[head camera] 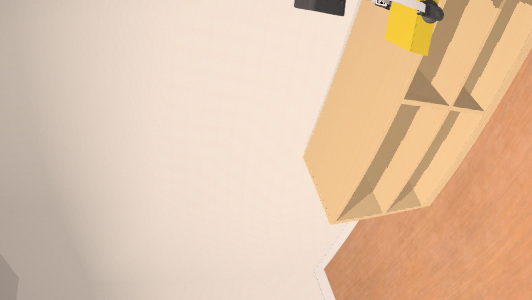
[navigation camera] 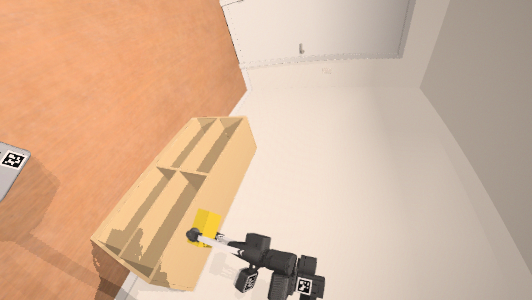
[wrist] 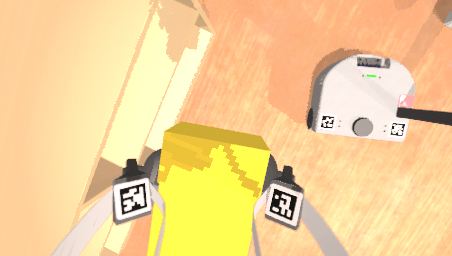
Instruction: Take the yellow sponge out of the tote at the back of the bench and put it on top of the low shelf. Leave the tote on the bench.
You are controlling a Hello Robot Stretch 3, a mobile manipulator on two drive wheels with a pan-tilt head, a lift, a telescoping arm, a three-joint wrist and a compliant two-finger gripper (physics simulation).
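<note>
The yellow sponge is a tall block between the two fingers of my gripper. The gripper is shut on it, with a fingertip pressed to each side. Sponge and gripper are at the top board of the low shelf, near its front edge and toward one end. Whether the sponge's underside touches the board is hidden. The tote and the bench do not show in these views.
A pale wall runs along the back of the shelf. My round-backed base stands on the wooden floor in front of it. A door shows beyond the shelf's far end.
</note>
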